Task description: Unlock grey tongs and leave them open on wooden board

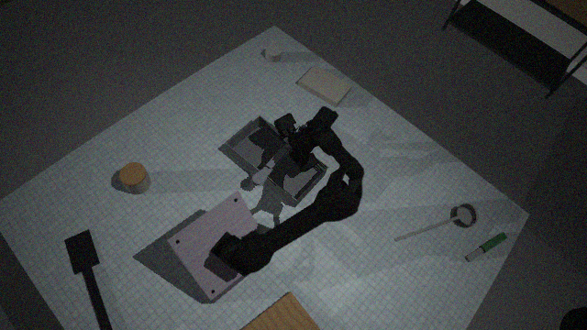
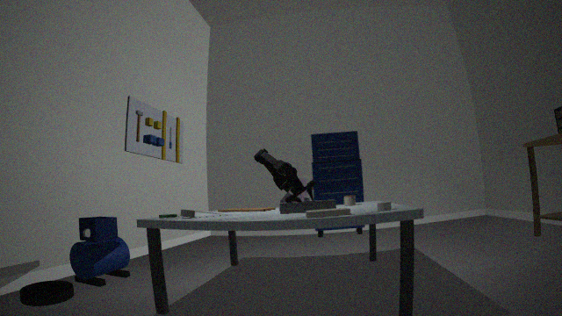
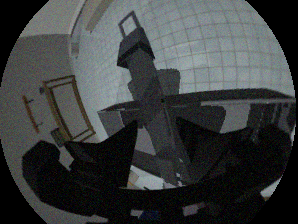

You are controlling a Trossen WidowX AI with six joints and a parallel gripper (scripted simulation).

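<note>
Now: gripper tip 60 mm past the roasting tin, 10 mm to the left of it and 10 mm above it. From my gripper tip the other things lie so: small block (340 mm ahead, 330 mm to the left, 20 mm below); pale slab (350 mm ahead, 70 mm to the left, 30 mm below); orange-topped cylinder (410 mm behind, 280 mm to the left, 10 mm below).
</note>
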